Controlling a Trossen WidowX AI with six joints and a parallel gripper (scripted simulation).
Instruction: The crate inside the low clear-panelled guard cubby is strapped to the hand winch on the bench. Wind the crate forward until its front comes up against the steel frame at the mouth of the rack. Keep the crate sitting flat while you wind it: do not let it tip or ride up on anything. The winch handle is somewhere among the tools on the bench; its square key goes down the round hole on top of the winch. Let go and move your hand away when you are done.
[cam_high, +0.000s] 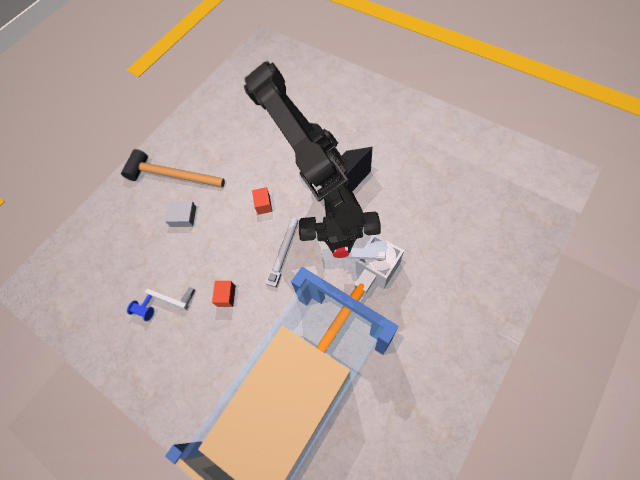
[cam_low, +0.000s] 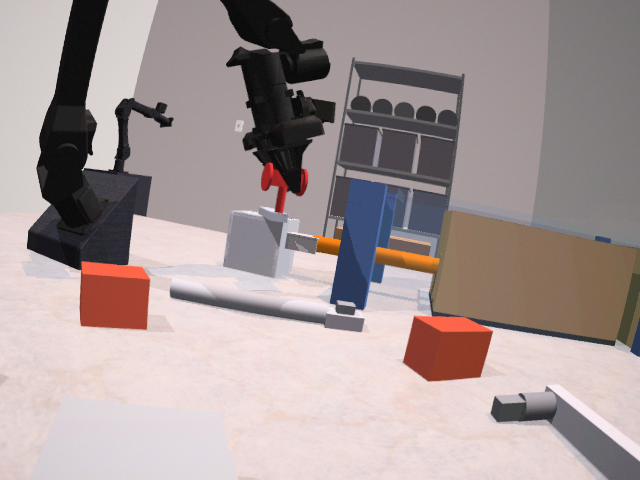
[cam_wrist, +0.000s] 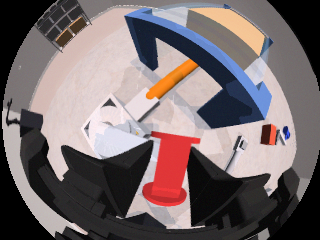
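Right now the red knob is 1 cm behind my gripper tip and 1 cm to the right of it. The rest, counted from my gripper tip: frame: 9 cm ahead, 9 cm to the left, 3 cm below; grey winch: 8 cm behind, 6 cm to the left, 10 cm below; crank handle: 3 cm behind, 2 cm to the left, 3 cm below.
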